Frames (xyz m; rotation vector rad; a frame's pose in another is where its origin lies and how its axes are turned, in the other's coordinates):
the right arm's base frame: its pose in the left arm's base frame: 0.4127 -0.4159 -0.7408 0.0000 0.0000 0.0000
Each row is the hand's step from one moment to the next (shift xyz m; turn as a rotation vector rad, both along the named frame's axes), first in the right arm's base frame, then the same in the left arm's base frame.
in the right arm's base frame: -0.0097 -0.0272 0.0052 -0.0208 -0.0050 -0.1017
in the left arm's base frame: -0.0097 -0.0272 0.0052 -0.0208 -0.0050 -0.1017
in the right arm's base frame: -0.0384 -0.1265 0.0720 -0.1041 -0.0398 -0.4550
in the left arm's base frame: -0.0384 -0.1265 0.0720 -0.1041 -0.0398 -0.4550
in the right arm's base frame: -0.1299 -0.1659 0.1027 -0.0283 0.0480 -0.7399
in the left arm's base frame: -0.1299 -0.1659 0.1027 -0.0283 0.0480 -0.7399
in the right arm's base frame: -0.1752 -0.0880 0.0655 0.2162 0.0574 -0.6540
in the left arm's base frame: -0.1752 -0.0880 0.0655 0.2162 0.0574 -0.6540
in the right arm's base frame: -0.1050 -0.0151 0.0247 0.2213 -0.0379 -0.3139
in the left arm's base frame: -0.1050 -0.0151 0.0247 0.2213 -0.0379 -0.3139
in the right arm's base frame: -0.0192 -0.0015 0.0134 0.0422 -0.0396 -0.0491
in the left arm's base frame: -0.0192 -0.0015 0.0134 0.0422 -0.0396 -0.0491
